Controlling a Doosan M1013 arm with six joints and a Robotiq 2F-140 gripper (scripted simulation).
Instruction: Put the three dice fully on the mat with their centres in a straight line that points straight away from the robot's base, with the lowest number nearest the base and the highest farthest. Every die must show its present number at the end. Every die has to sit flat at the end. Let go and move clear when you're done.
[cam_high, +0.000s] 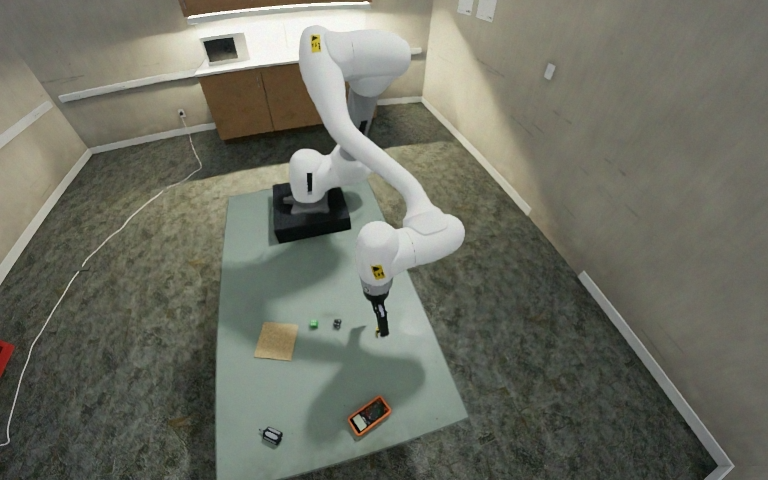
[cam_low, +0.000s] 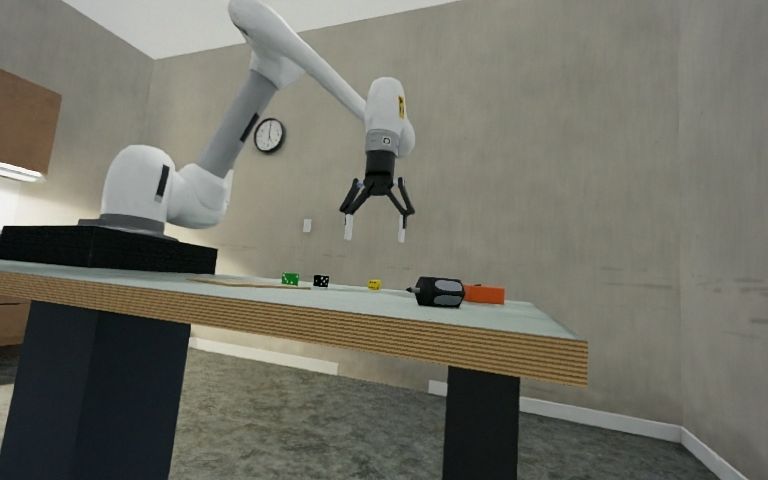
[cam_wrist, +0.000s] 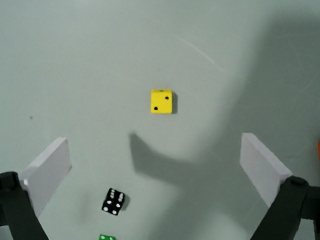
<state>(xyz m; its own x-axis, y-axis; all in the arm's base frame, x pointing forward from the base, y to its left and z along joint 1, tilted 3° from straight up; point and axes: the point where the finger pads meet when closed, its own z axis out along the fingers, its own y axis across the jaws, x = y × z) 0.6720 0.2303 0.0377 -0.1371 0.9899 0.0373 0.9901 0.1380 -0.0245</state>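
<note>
Right now the yellow die is 120 mm below my hand and 20 mm to the left of it. From my hand the other things lie so: orange-cased handheld device 290 mm ahead, 120 mm below, 60 mm to the right; black die 140 mm to the right, 120 mm below, 50 mm behind; green die 230 mm to the right, 120 mm below, 60 mm behind.
</note>
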